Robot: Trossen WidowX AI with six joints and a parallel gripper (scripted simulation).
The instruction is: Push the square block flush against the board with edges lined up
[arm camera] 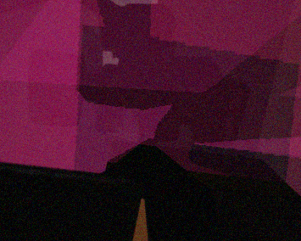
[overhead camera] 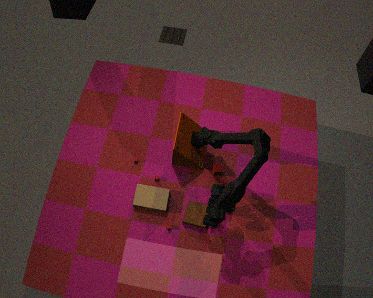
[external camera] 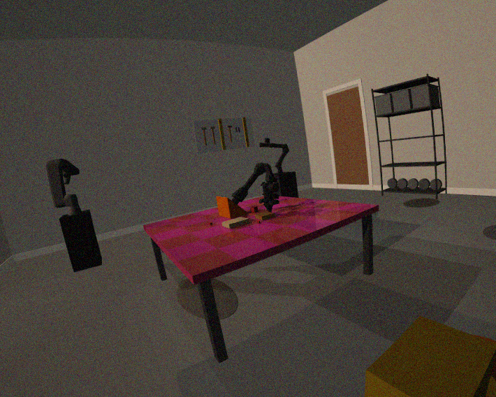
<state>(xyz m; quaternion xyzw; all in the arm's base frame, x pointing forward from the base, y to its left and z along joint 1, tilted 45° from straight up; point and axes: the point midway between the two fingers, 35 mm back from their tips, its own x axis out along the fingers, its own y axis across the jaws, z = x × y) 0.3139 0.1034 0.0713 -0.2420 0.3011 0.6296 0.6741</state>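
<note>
Now: the brown square block 3 cm ahead of my gripper tip and 7 cm to the right of it. The rest, counted from my gripper tip: small red cube 21 cm behind, 1 cm above; then pale tan board 1 cm behind, 28 cm to the right.
</note>
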